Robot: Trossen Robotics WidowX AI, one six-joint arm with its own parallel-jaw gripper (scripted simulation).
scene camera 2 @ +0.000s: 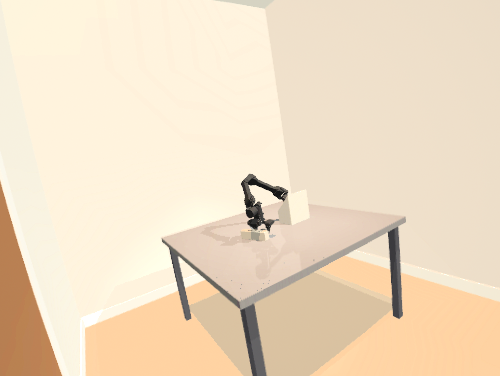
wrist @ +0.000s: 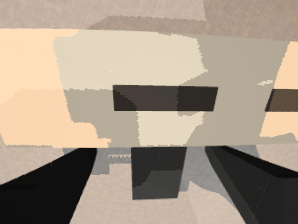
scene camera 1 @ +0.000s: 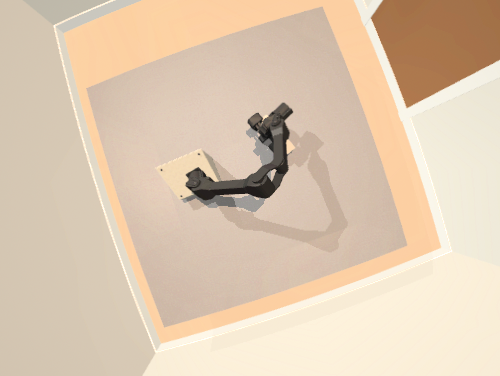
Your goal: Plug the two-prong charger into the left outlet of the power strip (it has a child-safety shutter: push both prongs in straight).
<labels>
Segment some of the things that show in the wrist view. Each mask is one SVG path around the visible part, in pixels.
My gripper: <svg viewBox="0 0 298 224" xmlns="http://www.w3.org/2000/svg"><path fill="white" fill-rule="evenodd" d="M97 148L78 147L32 172L27 172L5 184L0 184L0 224L69 224L92 172L98 154ZM205 146L205 154L232 202L237 207L237 211L241 214L244 223L298 224L298 171L295 172L281 165L275 165L227 145Z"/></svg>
A dark charger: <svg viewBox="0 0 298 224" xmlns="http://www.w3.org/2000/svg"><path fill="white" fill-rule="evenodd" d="M131 147L132 200L177 198L181 186L187 147Z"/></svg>
</labels>
